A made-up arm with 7 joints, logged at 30 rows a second.
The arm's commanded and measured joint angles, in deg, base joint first. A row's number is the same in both.
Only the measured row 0 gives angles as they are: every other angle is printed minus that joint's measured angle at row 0.
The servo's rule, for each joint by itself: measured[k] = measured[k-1] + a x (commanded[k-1-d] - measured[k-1]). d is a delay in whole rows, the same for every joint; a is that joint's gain. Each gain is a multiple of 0.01, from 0.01 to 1. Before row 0 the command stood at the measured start. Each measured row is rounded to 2 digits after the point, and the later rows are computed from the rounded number. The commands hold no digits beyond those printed.
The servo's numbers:
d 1
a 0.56 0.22 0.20 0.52 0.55 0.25 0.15
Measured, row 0: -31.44, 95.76, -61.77, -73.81, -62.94, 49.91, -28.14
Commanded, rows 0 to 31: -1.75, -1.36, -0.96, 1.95, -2.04, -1.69, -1.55; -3.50, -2.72, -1.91, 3.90, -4.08, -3.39, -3.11; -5.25, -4.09, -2.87, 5.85, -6.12, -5.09, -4.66; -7.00, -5.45, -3.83, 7.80, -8.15, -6.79, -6.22; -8.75, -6.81, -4.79, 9.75, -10.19, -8.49, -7.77; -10.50, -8.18, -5.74, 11.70, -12.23, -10.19, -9.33; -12.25, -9.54, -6.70, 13.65, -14.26, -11.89, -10.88; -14.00, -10.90, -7.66, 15.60, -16.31, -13.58, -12.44; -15.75, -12.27, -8.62, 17.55, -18.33, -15.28, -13.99; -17.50, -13.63, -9.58, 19.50, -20.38, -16.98, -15.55; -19.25, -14.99, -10.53, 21.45, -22.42, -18.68, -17.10; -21.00, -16.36, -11.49, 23.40, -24.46, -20.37, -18.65; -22.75, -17.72, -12.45, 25.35, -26.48, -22.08, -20.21; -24.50, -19.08, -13.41, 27.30, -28.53, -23.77, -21.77; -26.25, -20.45, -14.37, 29.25, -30.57, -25.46, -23.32; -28.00, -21.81, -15.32, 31.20, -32.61, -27.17, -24.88; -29.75, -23.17, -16.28, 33.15, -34.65, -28.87, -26.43; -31.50, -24.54, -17.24, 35.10, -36.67, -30.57, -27.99; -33.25, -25.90, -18.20, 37.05, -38.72, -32.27, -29.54; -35.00, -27.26, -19.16, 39.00, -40.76, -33.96, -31.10; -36.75, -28.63, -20.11, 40.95, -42.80, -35.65, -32.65; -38.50, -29.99, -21.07, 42.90, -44.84, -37.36, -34.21; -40.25, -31.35, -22.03, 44.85, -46.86, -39.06, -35.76; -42.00, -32.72, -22.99, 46.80, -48.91, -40.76, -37.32; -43.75, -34.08, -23.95, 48.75, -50.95, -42.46, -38.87; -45.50, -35.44, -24.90, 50.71, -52.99, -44.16, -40.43; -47.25, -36.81, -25.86, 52.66, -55.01, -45.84, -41.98; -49.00, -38.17, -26.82, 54.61, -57.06, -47.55, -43.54; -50.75, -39.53, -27.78, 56.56, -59.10, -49.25, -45.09; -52.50, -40.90, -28.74, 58.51, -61.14, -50.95, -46.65; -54.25, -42.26, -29.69, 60.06, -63.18, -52.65, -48.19; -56.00, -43.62, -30.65, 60.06, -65.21, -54.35, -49.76
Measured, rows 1 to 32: 0.00, 0.00, 0.00, 0.00, 0.00, 0.00, 0.00; -0.98, -0.30, -0.19, 1.01, -1.12, -0.42, -0.23; -2.39, -0.83, -0.53, 2.51, -2.75, -1.16, -0.66; -3.99, -1.55, -1.00, 4.25, -4.60, -2.14, -1.26; -5.68, -2.41, -1.57, 6.10, -6.55, -3.30, -2.00; -7.40, -3.38, -2.21, 8.00, -8.55, -4.60, -2.87; -9.14, -4.44, -2.92, 9.92, -10.57, -6.00, -3.84; -10.88, -5.56, -3.68, 11.86, -12.60, -7.47, -4.90; -12.63, -6.73, -4.48, 13.80, -14.64, -9.00, -6.03; -14.38, -7.95, -5.31, 15.75, -16.67, -10.57, -7.22; -16.13, -9.20, -6.16, 17.70, -18.71, -12.17, -8.47; -17.88, -10.47, -7.03, 19.65, -20.75, -13.80, -9.76; -19.63, -11.77, -7.92, 21.60, -22.79, -15.44, -11.09; -21.38, -13.08, -8.83, 23.55, -24.82, -17.10, -12.46; -23.13, -14.40, -9.75, 25.50, -26.86, -18.77, -13.86; -24.88, -15.73, -10.67, 27.45, -28.90, -20.44, -15.28; -26.63, -17.07, -11.60, 29.40, -30.94, -22.12, -16.72; -28.38, -18.41, -12.54, 31.35, -32.98, -23.81, -18.18; -30.13, -19.76, -13.48, 33.30, -35.01, -25.50, -19.65; -31.88, -21.11, -14.42, 35.25, -37.05, -27.19, -21.13; -33.63, -22.46, -15.37, 37.20, -39.09, -28.88, -22.63; -35.38, -23.82, -16.32, 39.15, -41.13, -30.57, -24.13; -37.13, -25.18, -17.27, 41.10, -43.17, -32.27, -25.64; -38.88, -26.54, -18.22, 43.05, -45.20, -33.97, -27.16; -40.63, -27.90, -19.17, 45.00, -47.24, -35.67, -28.68; -42.38, -29.26, -20.13, 46.95, -49.28, -37.37, -30.21; -44.13, -30.62, -21.08, 48.91, -51.32, -39.07, -31.74; -45.88, -31.98, -22.04, 50.86, -53.35, -40.76, -33.28; -47.63, -33.34, -23.00, 52.81, -55.39, -42.46, -34.82; -49.38, -34.70, -23.96, 54.76, -57.43, -44.16, -36.36; -51.13, -36.06, -24.92, 56.71, -59.47, -45.86, -37.90; -52.88, -37.42, -25.87, 58.45, -61.51, -47.56, -39.44
